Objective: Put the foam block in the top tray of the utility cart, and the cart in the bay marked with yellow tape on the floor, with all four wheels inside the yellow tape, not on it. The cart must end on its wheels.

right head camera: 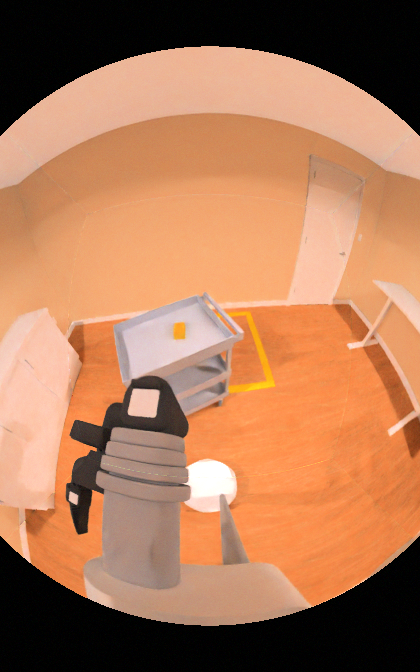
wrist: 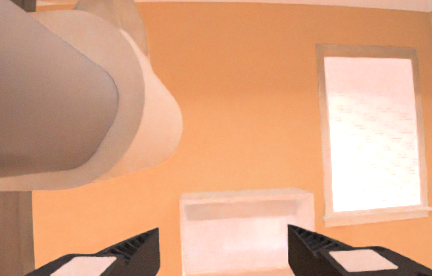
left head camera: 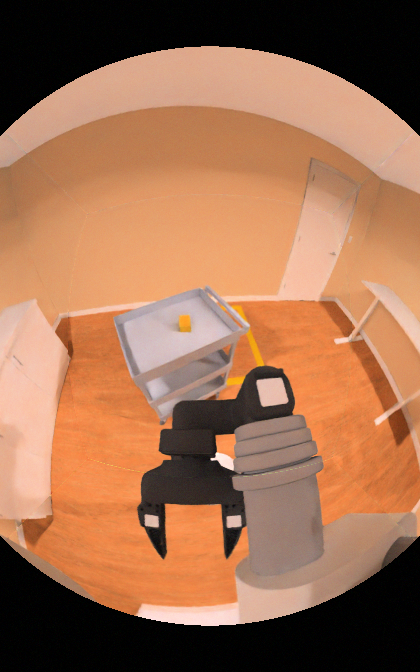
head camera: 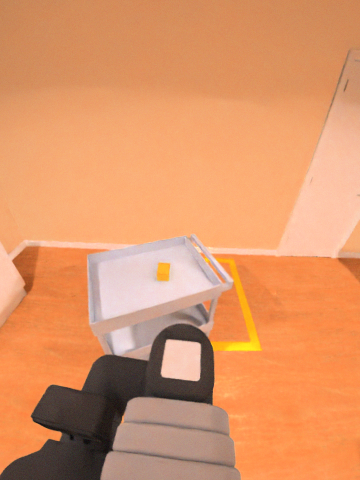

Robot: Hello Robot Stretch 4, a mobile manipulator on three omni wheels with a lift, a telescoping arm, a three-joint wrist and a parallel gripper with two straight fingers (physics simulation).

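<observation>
The yellow foam block [head camera: 163, 271] [left head camera: 185, 323] [right head camera: 179, 330] lies in the top tray of the grey utility cart [head camera: 160, 308] [left head camera: 185, 359] [right head camera: 200, 352]. The cart is upright, its handle end towards the yellow tape [head camera: 244, 305] [left head camera: 255, 347] [right head camera: 261, 350]. The cart hides the left part of the taped bay. The near wheels that show in the left and right head views stand outside the tape; the far wheels are hidden. My gripper [left head camera: 196, 556] [wrist: 223, 246] is open and empty, folded back beside the arm, on the near side of the cart and apart from it.
A white cabinet [left head camera: 27, 400] [right head camera: 35, 410] stands at the left. A white table [left head camera: 395, 305] [right head camera: 405, 305] stands along the right wall. A door [head camera: 320, 175] [left head camera: 317, 240] [right head camera: 325, 240] is in the back wall. The wrist view shows a white shelf unit [wrist: 245, 195] and a window [wrist: 372, 135].
</observation>
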